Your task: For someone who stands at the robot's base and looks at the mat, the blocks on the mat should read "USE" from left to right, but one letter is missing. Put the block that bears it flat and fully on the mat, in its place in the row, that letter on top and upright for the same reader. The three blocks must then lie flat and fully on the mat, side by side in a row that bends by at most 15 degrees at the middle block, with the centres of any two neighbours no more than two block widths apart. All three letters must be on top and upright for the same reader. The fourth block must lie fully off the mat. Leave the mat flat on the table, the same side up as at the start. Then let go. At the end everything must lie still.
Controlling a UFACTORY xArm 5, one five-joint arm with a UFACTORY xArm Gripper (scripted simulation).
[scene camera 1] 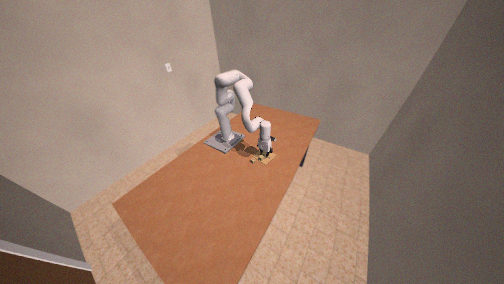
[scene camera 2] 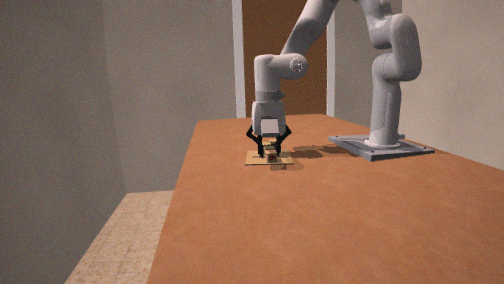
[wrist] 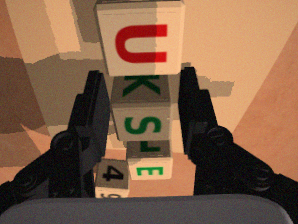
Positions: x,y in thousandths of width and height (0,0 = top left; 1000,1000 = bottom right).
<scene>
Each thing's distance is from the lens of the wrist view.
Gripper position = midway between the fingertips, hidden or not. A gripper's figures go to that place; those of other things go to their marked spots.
my gripper (wrist: 482,391): 0.13 m
mat (wrist: 780,248): 0.13 m
</scene>
